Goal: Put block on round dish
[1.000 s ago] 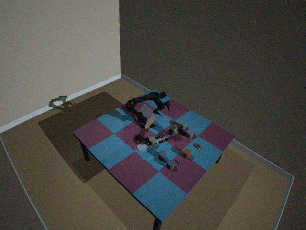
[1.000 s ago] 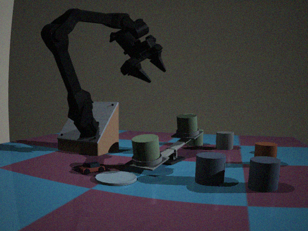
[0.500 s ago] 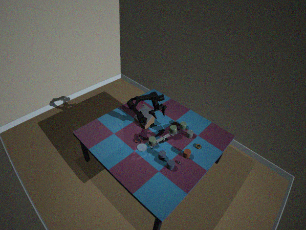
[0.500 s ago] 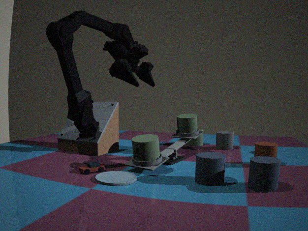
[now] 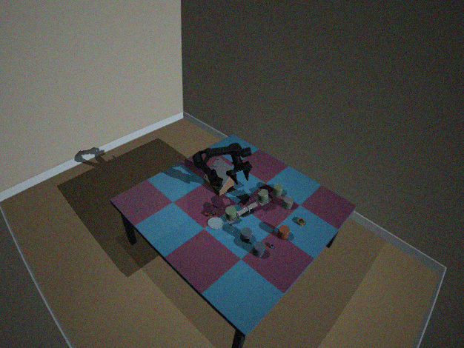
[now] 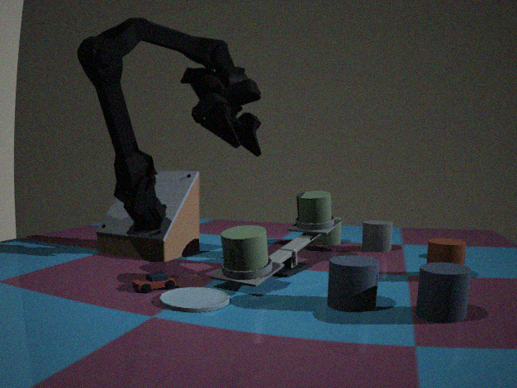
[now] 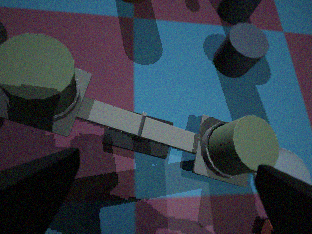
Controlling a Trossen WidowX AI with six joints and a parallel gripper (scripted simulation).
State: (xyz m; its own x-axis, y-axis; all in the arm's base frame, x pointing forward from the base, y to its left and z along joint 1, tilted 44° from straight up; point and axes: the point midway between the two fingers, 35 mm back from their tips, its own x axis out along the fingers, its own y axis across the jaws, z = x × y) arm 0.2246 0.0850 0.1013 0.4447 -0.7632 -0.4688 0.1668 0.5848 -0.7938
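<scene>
Right now the green cup is 160 mm to the right of my gripper tip, 160 mm below it and 30 mm ahead of it. Also, from my gripper tip: small balance: 200 mm below, 80 mm ahead, 10 mm to the right; then red toy car: 210 mm below, 200 mm to the right, 100 mm behind; then grey block: 180 mm below, 140 mm to the right, 30 mm ahead.
</scene>
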